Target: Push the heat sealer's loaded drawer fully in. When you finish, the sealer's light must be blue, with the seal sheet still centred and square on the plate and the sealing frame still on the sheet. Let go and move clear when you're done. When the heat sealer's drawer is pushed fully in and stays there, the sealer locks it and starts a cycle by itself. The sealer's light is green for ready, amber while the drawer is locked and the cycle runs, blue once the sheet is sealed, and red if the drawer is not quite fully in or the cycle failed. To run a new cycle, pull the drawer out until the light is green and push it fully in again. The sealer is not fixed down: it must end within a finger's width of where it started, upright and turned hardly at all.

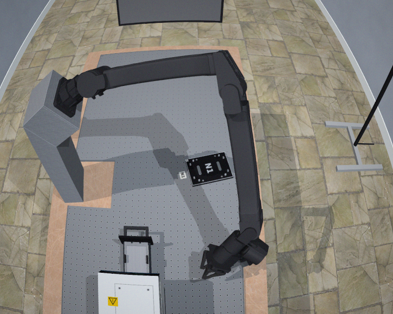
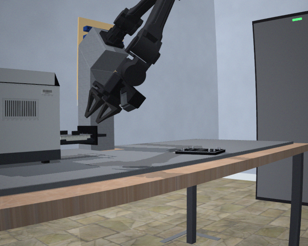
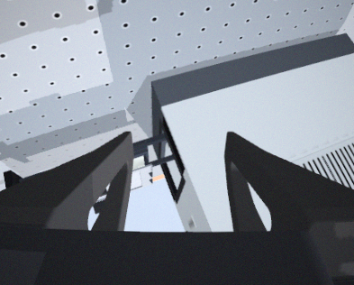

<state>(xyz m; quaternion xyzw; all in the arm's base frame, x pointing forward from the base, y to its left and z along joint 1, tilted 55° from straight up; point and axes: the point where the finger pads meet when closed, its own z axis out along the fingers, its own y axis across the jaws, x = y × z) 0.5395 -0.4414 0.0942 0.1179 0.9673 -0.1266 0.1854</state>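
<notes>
My gripper is now 22 cm past the sealer drawer, 9 cm to the right of it and 7 cm above it. Also, from my hand: white tag: 46 cm to the left, 14 cm below, 4 cm behind.
</notes>
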